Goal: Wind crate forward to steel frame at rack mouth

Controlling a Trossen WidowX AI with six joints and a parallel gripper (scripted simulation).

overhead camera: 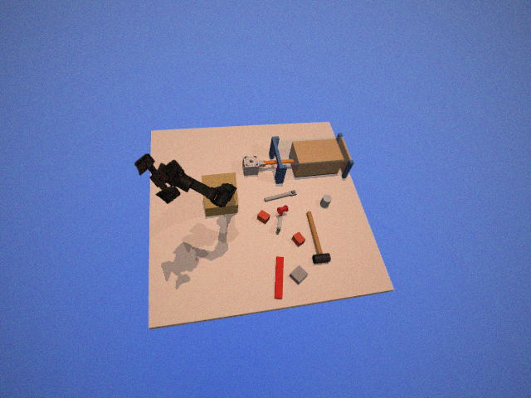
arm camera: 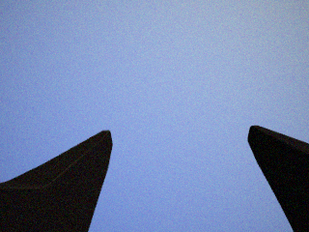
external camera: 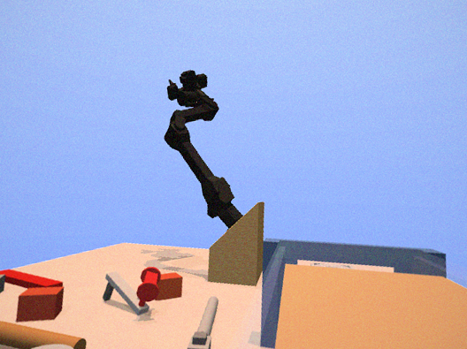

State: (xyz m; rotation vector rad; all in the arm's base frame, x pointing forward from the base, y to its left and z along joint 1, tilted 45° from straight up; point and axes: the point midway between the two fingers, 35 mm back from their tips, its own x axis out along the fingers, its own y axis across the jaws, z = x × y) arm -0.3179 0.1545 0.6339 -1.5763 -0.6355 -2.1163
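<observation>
The winch handle is 600 mm ahead of my gripper tip, 210 mm to the left of it and 720 mm below it. Also, from my gripper tip: red bar (540 mm ahead, 120 mm to the right, 750 mm below); red knob (620 mm ahead, 260 mm to the left, 710 mm below); grey block (640 mm ahead, 130 mm to the right, 740 mm below).
</observation>
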